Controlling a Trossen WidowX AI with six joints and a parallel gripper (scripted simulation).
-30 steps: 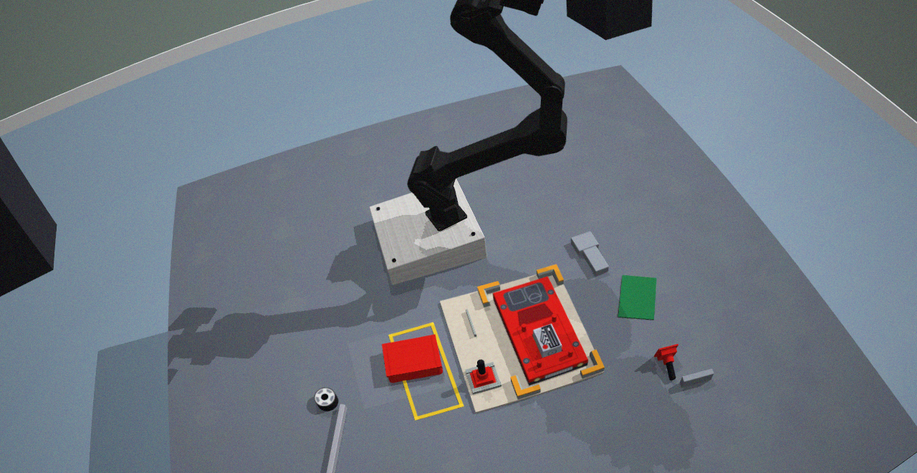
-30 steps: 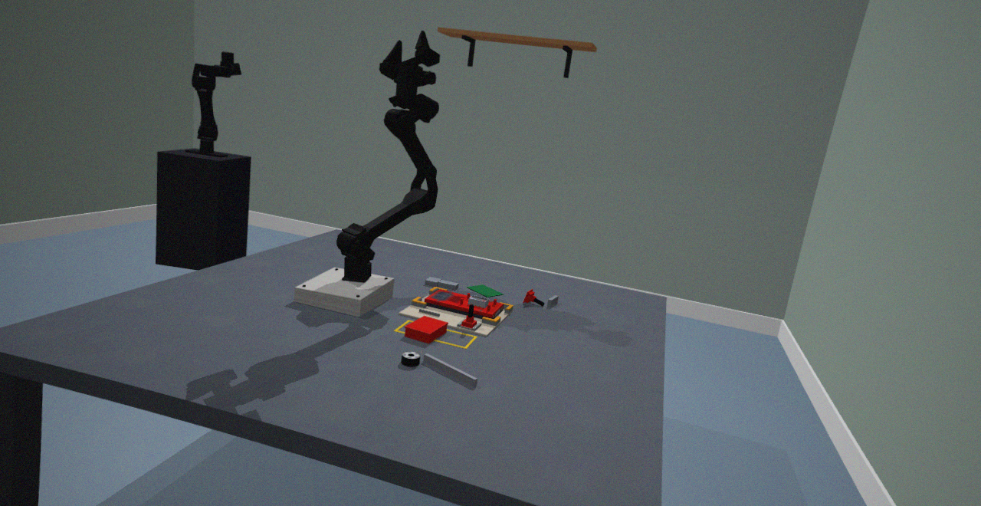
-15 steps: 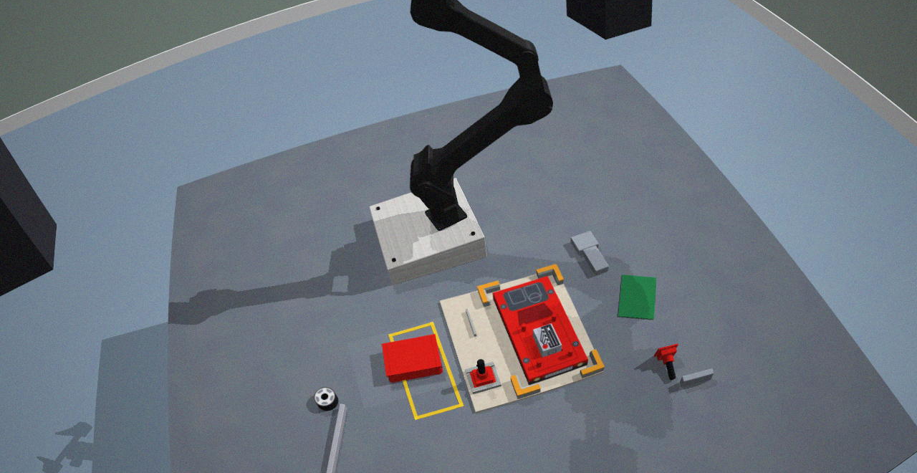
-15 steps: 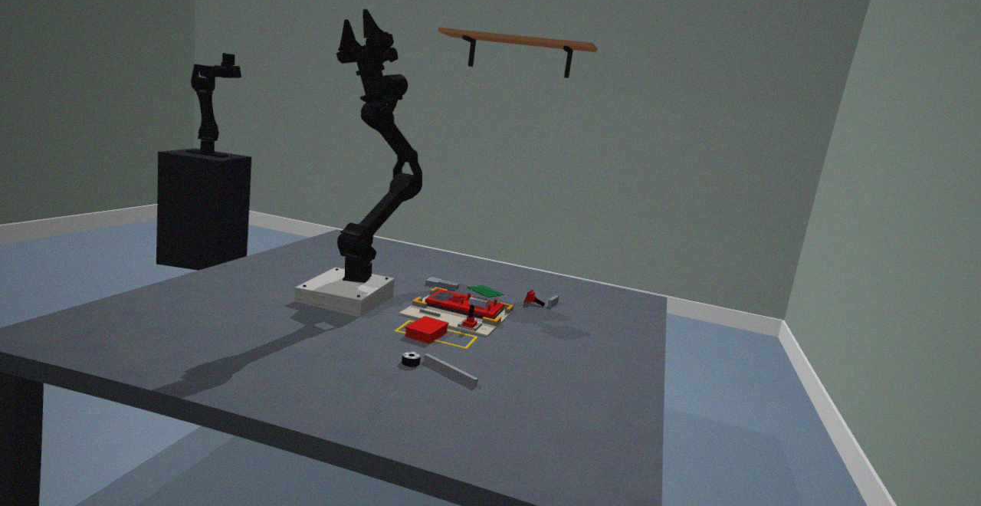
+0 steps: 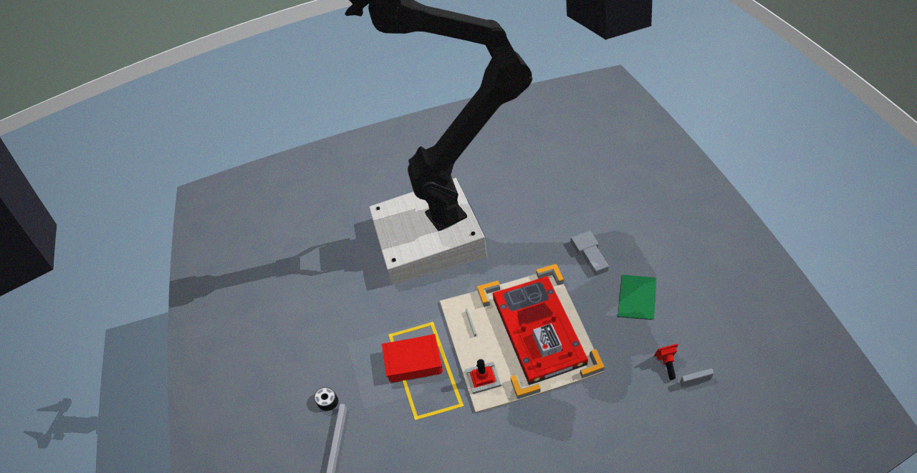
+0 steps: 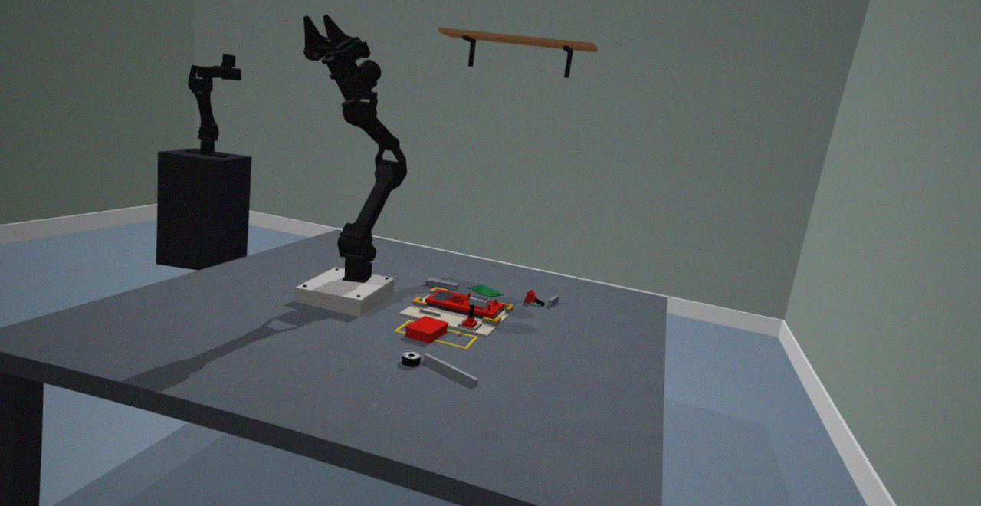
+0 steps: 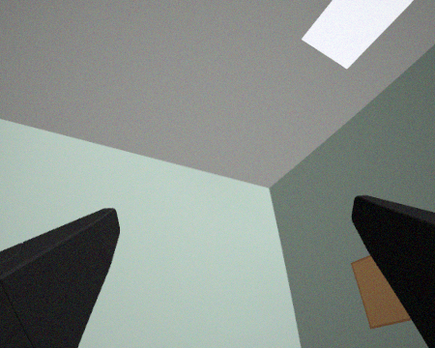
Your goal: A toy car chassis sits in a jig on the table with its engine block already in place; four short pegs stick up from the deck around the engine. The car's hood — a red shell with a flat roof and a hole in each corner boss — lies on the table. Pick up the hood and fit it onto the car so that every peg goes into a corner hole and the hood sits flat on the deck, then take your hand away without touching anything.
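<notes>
Right now my gripper tip is 70 cm above the red hood, 35 cm short of it and 5 cm to the left of it. Round my gripper tip: grey engine block 69 cm below, 45 cm ahead, 16 cm to the left; then grey bar 71 cm below, 44 cm ahead, 24 cm to the right; then wheel 71 cm below, 35 cm ahead, 22 cm to the right.
</notes>
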